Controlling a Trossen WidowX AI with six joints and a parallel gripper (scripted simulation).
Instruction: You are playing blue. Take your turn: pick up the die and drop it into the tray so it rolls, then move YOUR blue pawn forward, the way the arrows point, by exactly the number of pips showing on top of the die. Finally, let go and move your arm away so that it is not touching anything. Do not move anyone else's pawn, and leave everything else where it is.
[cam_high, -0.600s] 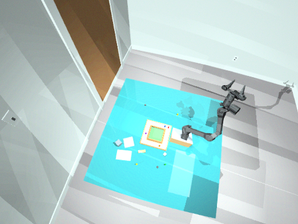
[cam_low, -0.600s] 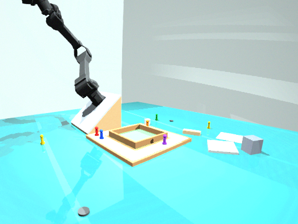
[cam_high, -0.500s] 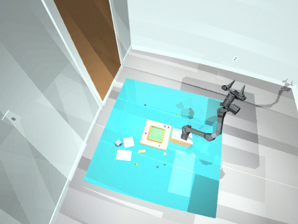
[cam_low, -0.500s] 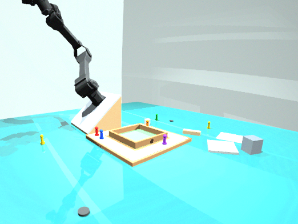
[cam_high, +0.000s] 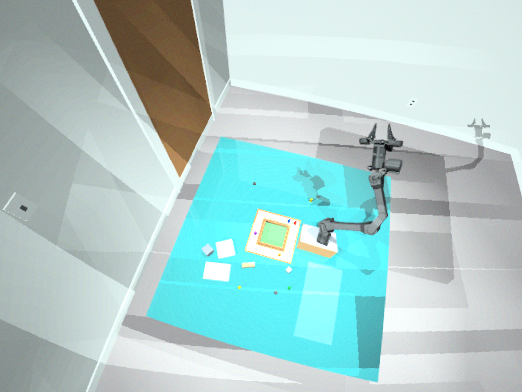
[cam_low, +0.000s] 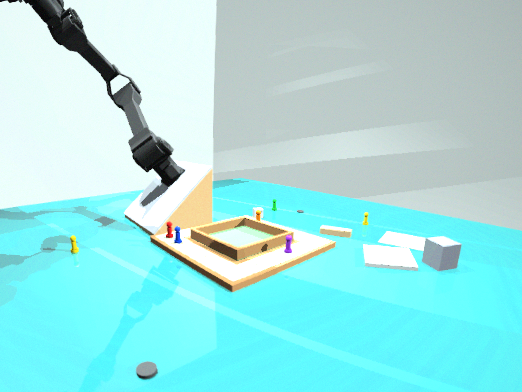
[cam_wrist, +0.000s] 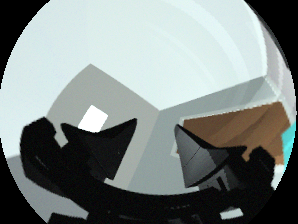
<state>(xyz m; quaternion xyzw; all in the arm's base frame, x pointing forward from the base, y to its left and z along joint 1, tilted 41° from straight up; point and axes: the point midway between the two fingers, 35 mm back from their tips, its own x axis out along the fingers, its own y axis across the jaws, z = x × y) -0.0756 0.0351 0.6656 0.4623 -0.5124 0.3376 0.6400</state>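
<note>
Now: the white die 660 mm below my gripper tip, 640 mm to the left of it and 120 mm ahead of it. The rest, counted from my gripper tip: red pawn 640 mm below, 350 mm to the left, 200 mm ahead; blue pawn 640 mm below, 360 mm to the left, 240 mm ahead; green tray 660 mm below, 480 mm to the left, 290 mm ahead.
</note>
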